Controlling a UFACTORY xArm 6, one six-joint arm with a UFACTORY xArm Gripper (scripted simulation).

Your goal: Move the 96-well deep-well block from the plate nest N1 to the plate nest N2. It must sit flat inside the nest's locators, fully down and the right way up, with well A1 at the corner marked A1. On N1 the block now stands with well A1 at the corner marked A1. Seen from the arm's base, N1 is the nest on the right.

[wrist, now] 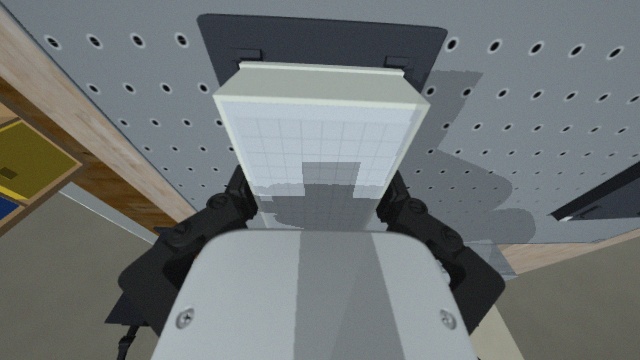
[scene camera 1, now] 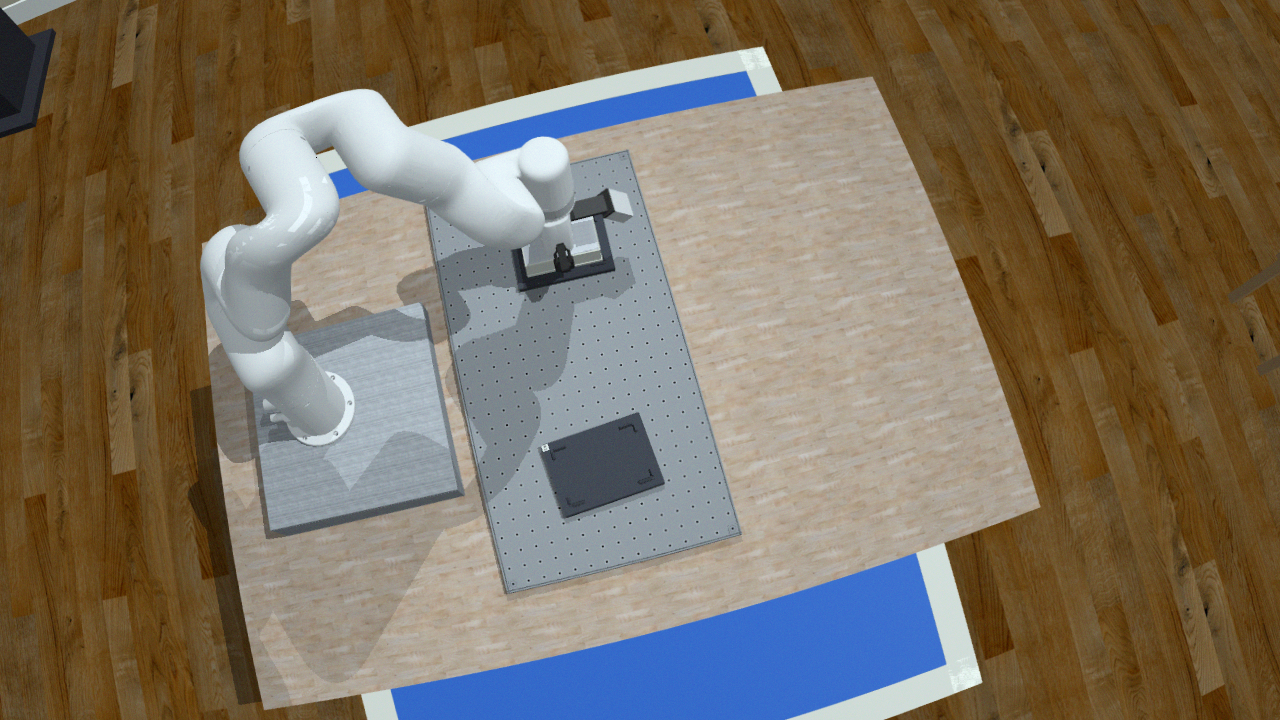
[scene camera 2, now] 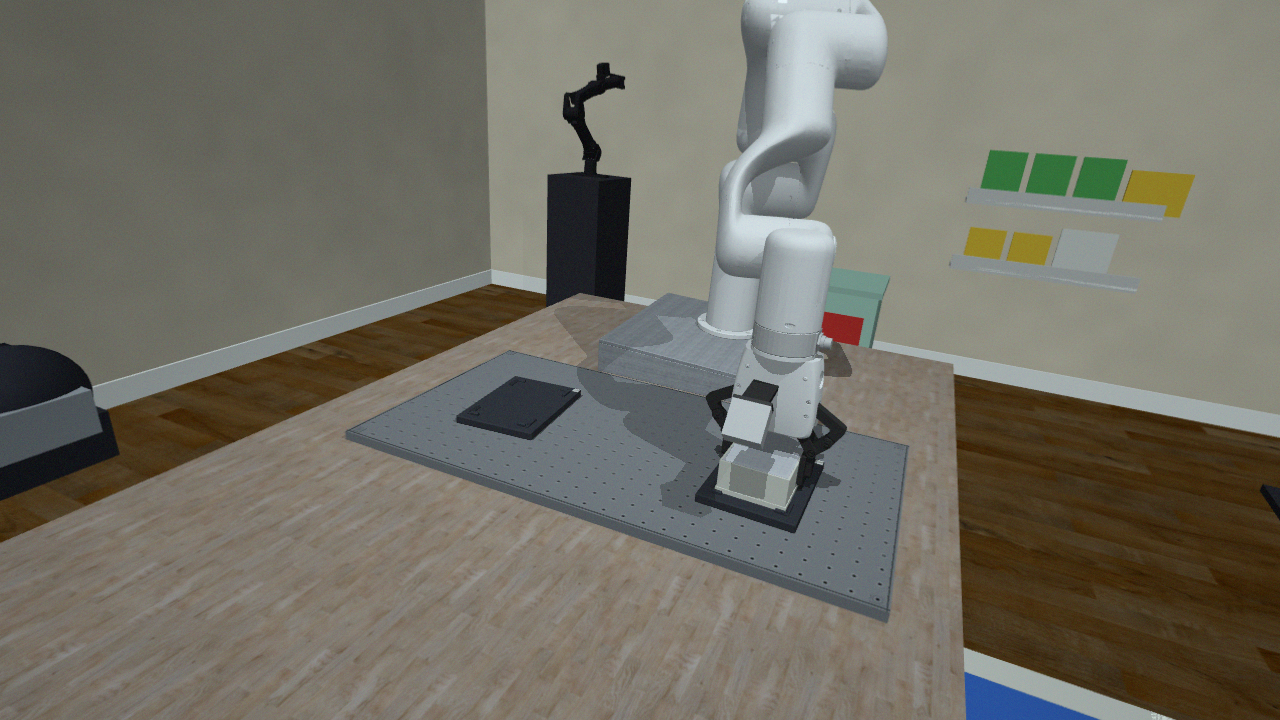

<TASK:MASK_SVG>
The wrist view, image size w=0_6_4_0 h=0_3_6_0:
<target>my gripper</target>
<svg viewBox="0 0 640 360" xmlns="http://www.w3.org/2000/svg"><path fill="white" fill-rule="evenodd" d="M117 281L119 287L159 337L151 360L478 360L470 340L470 335L506 287L502 276L469 246L463 245L463 239L455 230L428 214L428 208L423 201L410 197L399 170L396 171L376 208L377 217L380 218L381 223L387 223L388 225L386 231L248 228L245 222L253 220L254 215L257 215L258 206L241 165L237 165L224 193L217 193L211 196L206 203L206 208L173 226L167 233L164 241L160 240L121 272ZM436 260L439 260L442 263L441 266L448 272L450 276L449 285ZM198 255L182 284L178 279L180 270L188 263L187 260L190 257Z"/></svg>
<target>white 96-well deep-well block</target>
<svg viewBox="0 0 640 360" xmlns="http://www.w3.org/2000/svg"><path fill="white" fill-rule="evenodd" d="M242 61L239 64L240 70L213 94L213 98L266 227L365 230L431 104L403 78L405 72L401 69Z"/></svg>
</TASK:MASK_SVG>
